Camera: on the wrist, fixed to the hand. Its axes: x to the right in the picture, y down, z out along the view.
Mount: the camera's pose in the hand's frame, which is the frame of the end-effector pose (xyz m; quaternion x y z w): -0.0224 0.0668 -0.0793 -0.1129 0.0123 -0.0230 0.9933
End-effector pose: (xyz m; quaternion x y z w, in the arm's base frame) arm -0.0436 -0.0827 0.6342 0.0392 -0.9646 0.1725 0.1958
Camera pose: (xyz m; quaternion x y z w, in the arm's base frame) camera -0.0037 0.0077 0.6727 0.0369 -0.9742 0.0584 0.2147
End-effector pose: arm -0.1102 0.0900 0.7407 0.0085 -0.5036 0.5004 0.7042
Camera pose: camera -0.1021 0.1487 0.6527 -0.0656 -0.5478 0.4241 0.7181
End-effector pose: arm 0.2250 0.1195 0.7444 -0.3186 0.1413 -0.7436 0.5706
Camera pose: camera 0.2286 0.1077 0.6390 -0.3750 0.2240 -0.7397 0.5119
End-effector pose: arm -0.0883 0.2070 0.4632 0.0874 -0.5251 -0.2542 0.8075
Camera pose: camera -0.0034 0.2654 0.4381 0.0109 -0.4809 -0.3293 0.8125
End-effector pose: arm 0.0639 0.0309 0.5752 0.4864 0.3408 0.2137 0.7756
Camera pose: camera -0.0097 0.0934 0.6192 0.3851 0.3351 0.2389 0.8260
